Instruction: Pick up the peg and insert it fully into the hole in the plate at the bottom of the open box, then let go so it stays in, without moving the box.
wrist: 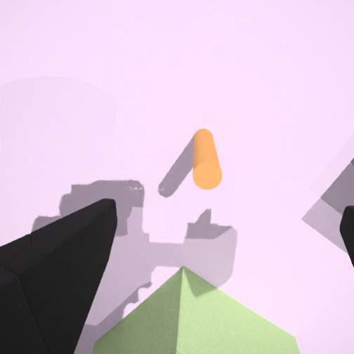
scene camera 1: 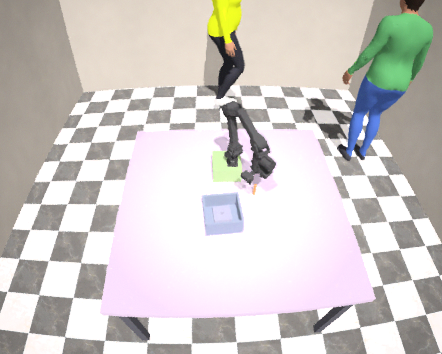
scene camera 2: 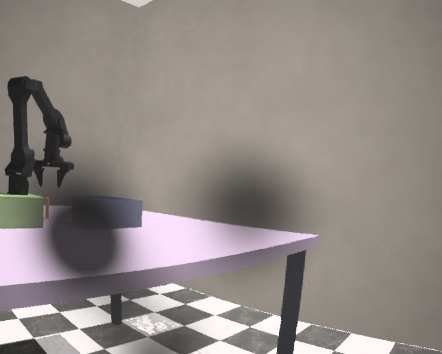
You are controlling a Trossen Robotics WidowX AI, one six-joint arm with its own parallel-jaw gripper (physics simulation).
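Places are measured from the arm's base along level axes (x ahead, y left, z up), in millimetres.
Pixels of known places: gripper, fingertip midpoint: (scene camera 1: 255,180) (scene camera 2: 49,187); arm's base, link origin: (scene camera 1: 232,162) (scene camera 2: 17,194).
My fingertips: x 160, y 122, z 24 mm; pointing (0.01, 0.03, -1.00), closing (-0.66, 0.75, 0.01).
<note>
For each thing: its top centre in the pictures, then the offset to it from my fingertips. Level surfaces: height alone.
- orange peg, top centre: (scene camera 2: 47,197) (scene camera 1: 255,185) dx -6, dy +5, dz -40 mm
- blue-grey open box, top centre: (scene camera 2: 106,197) (scene camera 1: 222,208) dx +171, dy -176, dz -23 mm
- pale plate, top centre: (scene camera 1: 222,212) dx +171, dy -176, dz -60 mm
- pink table, surface height: dz -120 mm
The orange peg (scene camera 1: 254,189) (scene camera 2: 48,207) (wrist: 206,157) stands upright on the table, to the right of the open box and behind it in scene camera 1. The blue-grey open box (scene camera 1: 223,229) (scene camera 2: 122,213) has a pale plate (scene camera 1: 228,218) on its bottom with a small hole (scene camera 1: 222,213) near the plate's middle. The box's inside is hidden in scene camera 2. My gripper (scene camera 2: 50,186) (wrist: 233,215) is open and empty, pointing down above the table. It hangs higher than the peg's top; in the wrist view the peg shows ahead of the gap between the fingertips.
A light green block (scene camera 1: 226,172) (scene camera 2: 21,212) (wrist: 200,317) stands on the pink table (scene camera 1: 150,270) (scene camera 2: 200,242), behind the box and close to the arm. Two people, in yellow (scene camera 1: 225,22) and green (scene camera 1: 396,50), stand beyond the table. Dark blurs cover parts of scene camera 2.
</note>
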